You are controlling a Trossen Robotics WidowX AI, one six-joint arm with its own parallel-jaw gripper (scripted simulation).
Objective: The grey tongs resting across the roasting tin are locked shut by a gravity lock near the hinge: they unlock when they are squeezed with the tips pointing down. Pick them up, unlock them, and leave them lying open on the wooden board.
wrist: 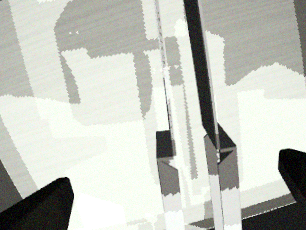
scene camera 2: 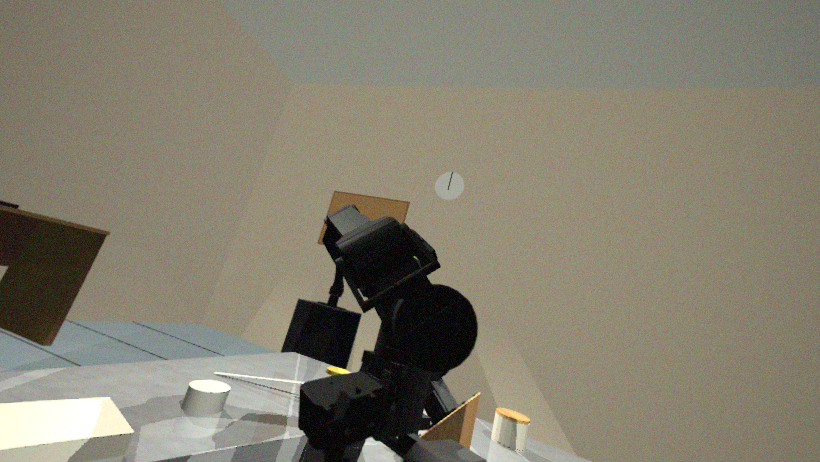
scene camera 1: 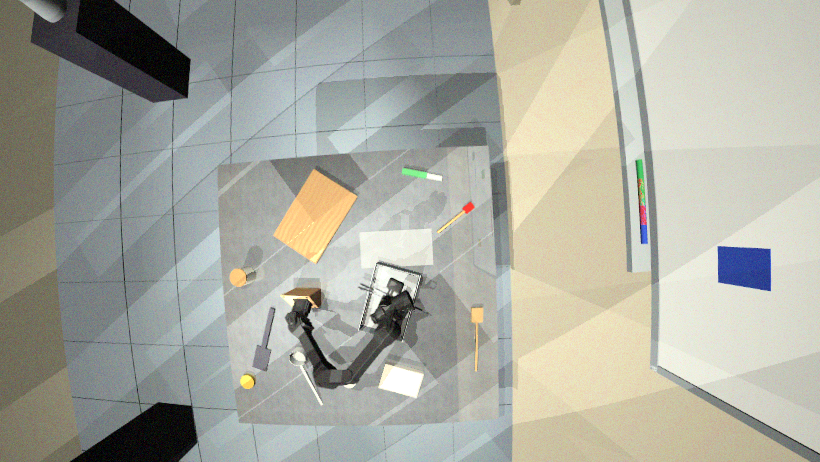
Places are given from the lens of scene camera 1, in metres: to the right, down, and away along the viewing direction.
white box (scene camera 1: 395, 377): -0.07, 0.67, 0.98
roasting tin (scene camera 1: 382, 272): -0.12, 0.19, 1.01
wooden board (scene camera 1: 319, 209): -0.41, -0.10, 1.00
The marked spots on the roasting tin and the white box are 0.48 m apart.
